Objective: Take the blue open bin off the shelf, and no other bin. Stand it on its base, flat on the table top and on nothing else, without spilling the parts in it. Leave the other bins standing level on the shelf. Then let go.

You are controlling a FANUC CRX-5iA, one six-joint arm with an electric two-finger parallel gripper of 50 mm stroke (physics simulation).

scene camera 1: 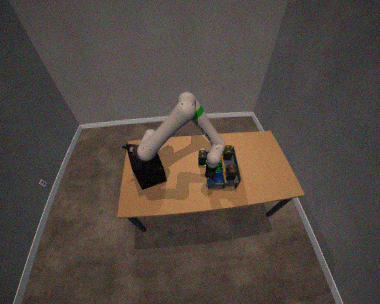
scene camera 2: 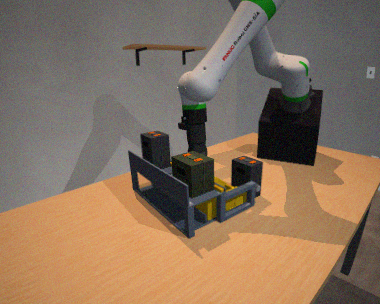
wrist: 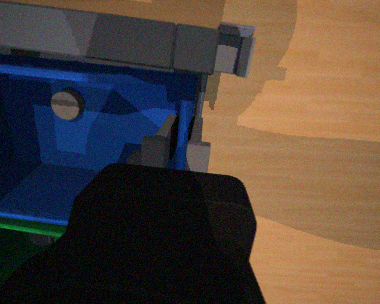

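Pixels of known places: gripper, fingertip midpoint: (scene camera 1: pixel 208 180) (wrist: pixel 184 129); arm's base, link origin: (scene camera 2: pixel 295 104).
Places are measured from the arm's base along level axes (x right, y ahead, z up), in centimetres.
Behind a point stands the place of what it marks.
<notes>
The blue open bin (scene camera 1: pixel 216 180) @(y 63.7, x 9.9, z -26.1 cm) (wrist: pixel 75 187) @(y 64.6, x 5.4, z -22.8 cm) sits in the grey-blue shelf (scene camera 2: pixel 160 172) @(y 82.0, x -6.6, z -11.5 cm) (wrist: pixel 125 45) @(y 59.1, x 16.8, z -18.5 cm), at its front end in scene view 1. In the wrist view a round grey part (wrist: pixel 65 106) @(y 66.1, x 11.6, z -25.1 cm) lies in the bin and a second one is partly hidden behind a finger. My gripper (wrist: pixel 184 129) @(y 56.1, x 11.4, z -23.8 cm) is shut on the bin's end wall, one finger inside the bin and one outside. In scene view 2 the fingertips are hidden behind the shelf. A green bin (wrist: pixel 22 252) @(y 72.4, x -5.6, z -24.4 cm) stands beside the blue one, and a yellow bin (scene camera 2: pixel 235 201) @(y 61.7, x -17.3, z -24.0 cm) is also in the shelf.
Two dark boxes (scene camera 2: pixel 155 149) @(y 76.2, x 6.7, z -9.0 cm) (scene camera 1: pixel 202 156) @(y 50.9, x -9.0, z -13.9 cm) and an olive box (scene camera 2: pixel 192 175) @(y 78.2, x -17.0, z -10.1 cm) with orange marks stand at or around the shelf, close to the arm's wrist. The black robot pedestal (scene camera 1: pixel 150 175) @(y 6.2, x 14.4, z -8.8 cm) (scene camera 2: pixel 287 137) @(y 12.0, x -3.9, z -14.5 cm) stands on the wooden table (scene camera 1: pixel 270 170) @(y 121.2, x -0.2, z -27.0 cm) (scene camera 2: pixel 90 240) @(y 104.9, x -4.0, z -27.0 cm). A wall shelf (scene camera 2: pixel 165 48) hangs behind.
</notes>
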